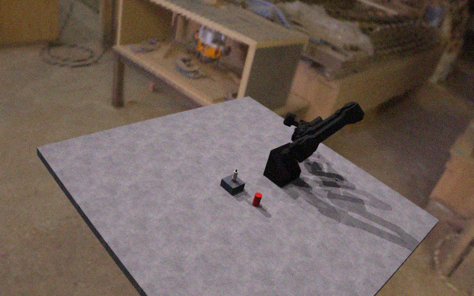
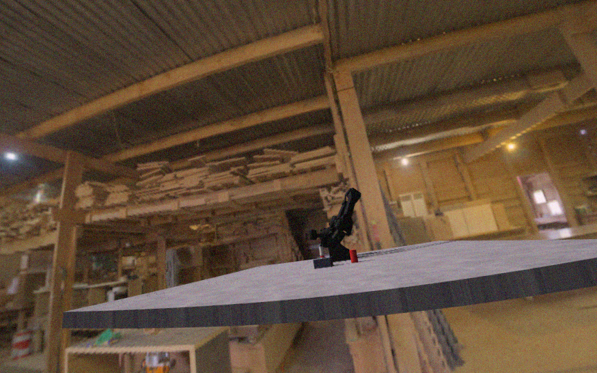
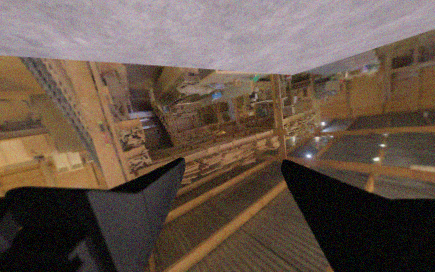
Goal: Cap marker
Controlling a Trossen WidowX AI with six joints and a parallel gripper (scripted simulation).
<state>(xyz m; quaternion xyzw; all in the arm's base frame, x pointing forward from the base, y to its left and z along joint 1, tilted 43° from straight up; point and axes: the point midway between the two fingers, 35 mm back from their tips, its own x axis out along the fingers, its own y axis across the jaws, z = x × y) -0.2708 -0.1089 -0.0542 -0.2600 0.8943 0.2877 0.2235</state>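
The red cap is 560 mm ahead of my gripper tip, 220 mm to the left of it and 110 mm below it.
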